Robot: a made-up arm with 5 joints.
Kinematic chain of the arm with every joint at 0, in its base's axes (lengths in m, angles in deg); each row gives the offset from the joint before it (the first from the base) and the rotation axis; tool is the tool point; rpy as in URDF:
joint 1: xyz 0 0 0.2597 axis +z
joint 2: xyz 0 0 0 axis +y
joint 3: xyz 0.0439 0 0.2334 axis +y
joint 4: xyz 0.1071 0 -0.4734 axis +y
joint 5: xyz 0.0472 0 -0.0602 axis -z
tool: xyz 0 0 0 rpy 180 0 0
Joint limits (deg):
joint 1: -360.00..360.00
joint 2: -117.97..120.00
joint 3: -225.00..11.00
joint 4: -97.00..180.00
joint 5: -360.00..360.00
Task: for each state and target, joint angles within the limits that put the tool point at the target. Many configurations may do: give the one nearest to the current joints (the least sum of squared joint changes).
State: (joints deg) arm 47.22 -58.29 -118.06 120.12 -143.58
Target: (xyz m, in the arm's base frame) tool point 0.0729 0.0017 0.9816
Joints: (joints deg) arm 1.34 -28.39 -130.52 95.35 -143.58
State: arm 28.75 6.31 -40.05 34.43 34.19
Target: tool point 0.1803 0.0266 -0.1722
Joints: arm 8.39 46.45 -33.08 33.67 34.19
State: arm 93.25 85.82 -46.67 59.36 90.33
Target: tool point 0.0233 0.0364 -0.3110
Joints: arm 57.38 91.61 -62.77 54.44 90.33
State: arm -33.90 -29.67 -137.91 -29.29 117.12
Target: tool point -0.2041 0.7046 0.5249
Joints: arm -73.85 -74.40 -160.37 -16.62 117.12
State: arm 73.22 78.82 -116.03 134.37 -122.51
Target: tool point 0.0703 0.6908 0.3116
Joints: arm 84.19 57.02 -138.72 126.72 -122.51
